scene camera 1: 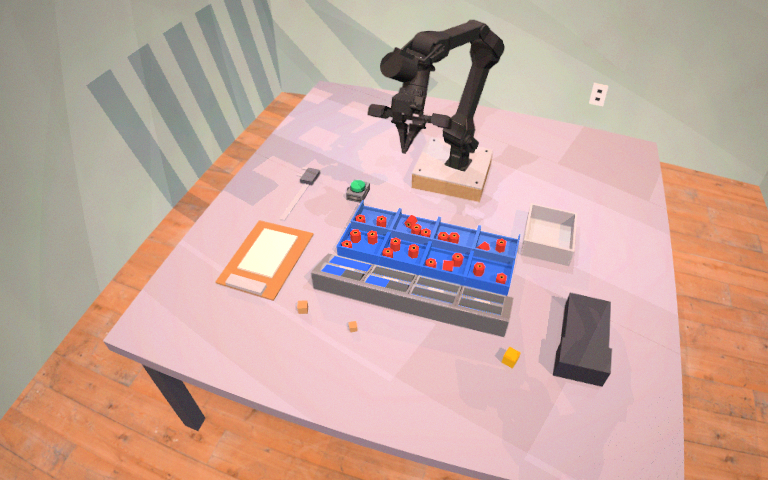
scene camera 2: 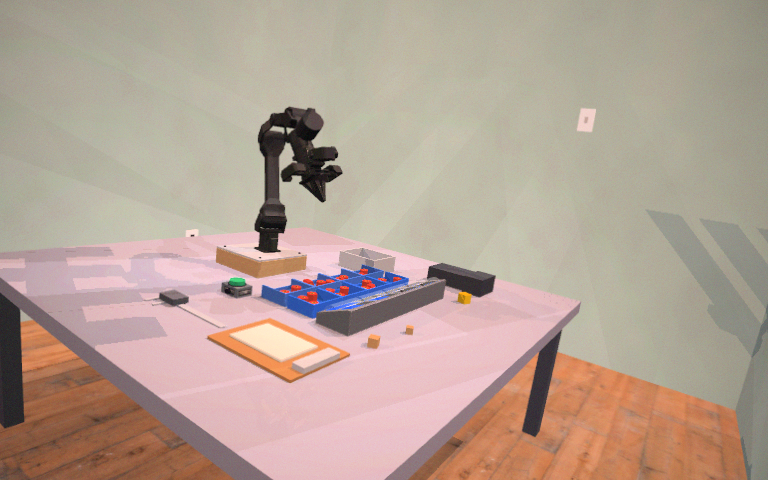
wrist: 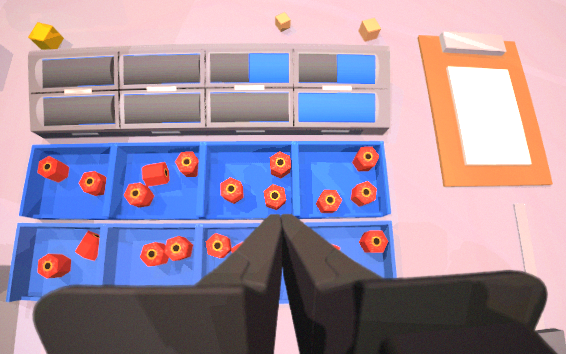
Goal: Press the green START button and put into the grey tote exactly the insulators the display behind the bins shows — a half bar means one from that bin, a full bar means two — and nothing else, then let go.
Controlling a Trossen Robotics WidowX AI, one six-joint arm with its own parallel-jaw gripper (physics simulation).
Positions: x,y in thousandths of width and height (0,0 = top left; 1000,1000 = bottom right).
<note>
My gripper (scene camera 1: 525,320) is shut, holding nothing. Also in view: a dark box (scene camera 1: 760,741), a display (scene camera 1: 590,655) and a grey tote (scene camera 1: 717,486).
My gripper is seen too in scene camera 2 (scene camera 2: 421,420) and in the wrist view (wrist: 496,637). The dark box is seen too in scene camera 2 (scene camera 2: 623,591). The display also shows in scene camera 2 (scene camera 2: 450,670) and in the wrist view (wrist: 676,250).
</note>
